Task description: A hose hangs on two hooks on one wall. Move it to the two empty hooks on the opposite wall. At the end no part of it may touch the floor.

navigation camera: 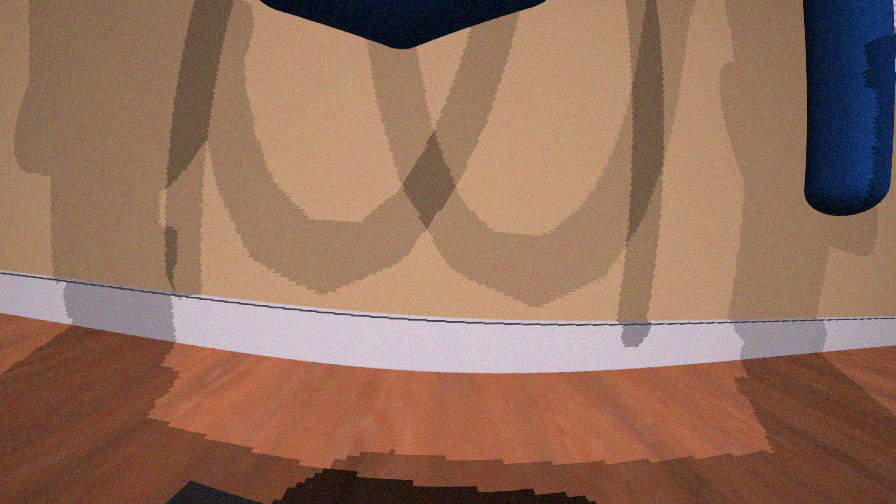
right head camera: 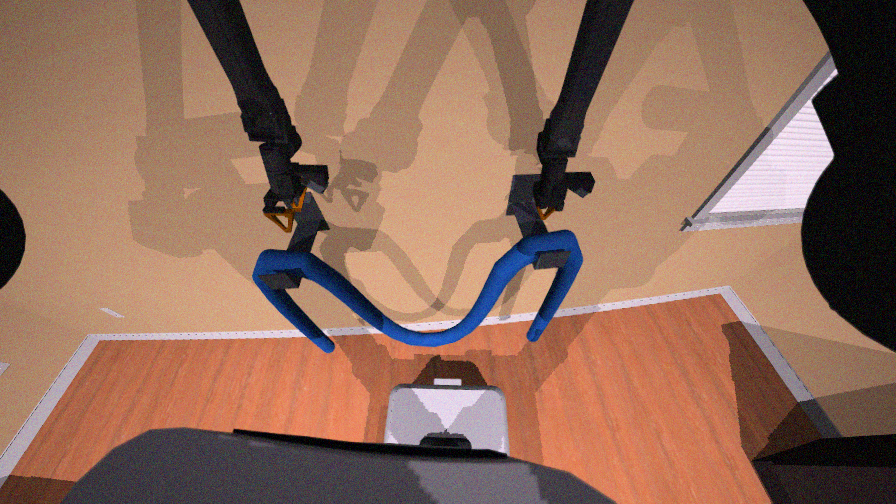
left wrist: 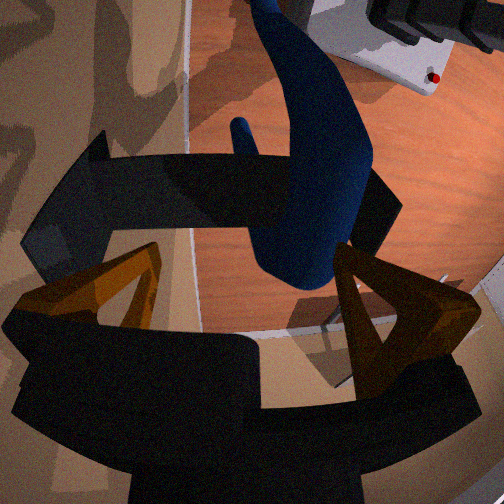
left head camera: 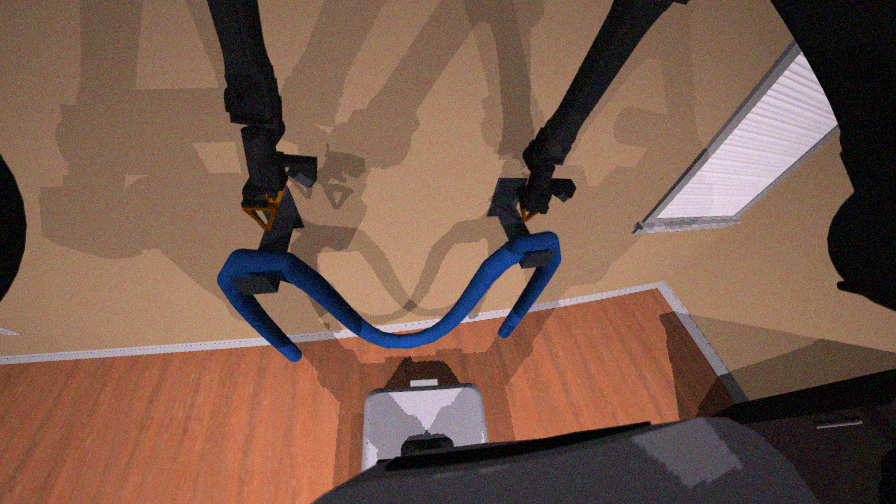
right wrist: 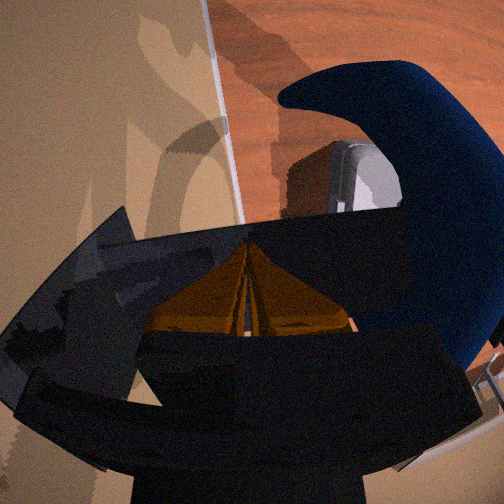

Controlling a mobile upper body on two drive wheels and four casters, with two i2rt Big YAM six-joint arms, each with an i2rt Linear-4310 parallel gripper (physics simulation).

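A blue hose [left head camera: 401,325] hangs on two dark hooks on the tan wall, one at the left [left head camera: 275,241] and one at the right [left head camera: 523,235]. Its middle sags and both ends dangle above the floor. It also shows in the right head view [right head camera: 426,325]. My left gripper [left head camera: 263,210] is open just above the left hook; in the left wrist view its orange fingers [left wrist: 250,285] stand on either side of the hose bend [left wrist: 310,200], apart from it. My right gripper [left head camera: 529,210] is shut and empty above the right hook; its fingers [right wrist: 248,300] meet beside the hose [right wrist: 440,200].
A window with white blinds [left head camera: 745,156] is on the right-hand wall. A white baseboard [navigation camera: 438,341] runs along the foot of the wall over the wooden floor. My grey base [left head camera: 426,420] stands close below the hose's sag.
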